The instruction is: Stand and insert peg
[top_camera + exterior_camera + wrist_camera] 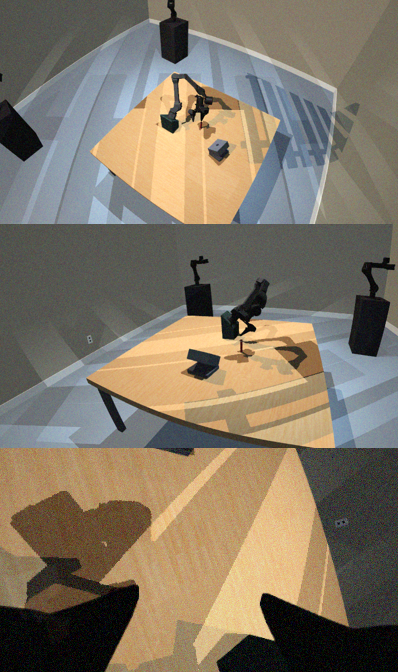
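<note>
Now: gripper tip 1 cm short of the red peg, 4 cm to the right of it and 7 cm above it. Round my gripper tip: grey sloped panel (27 cm ahead, 6 cm to the right, 6 cm below); then dark panel base (28 cm ahead, 6 cm to the right, 12 cm below).
</note>
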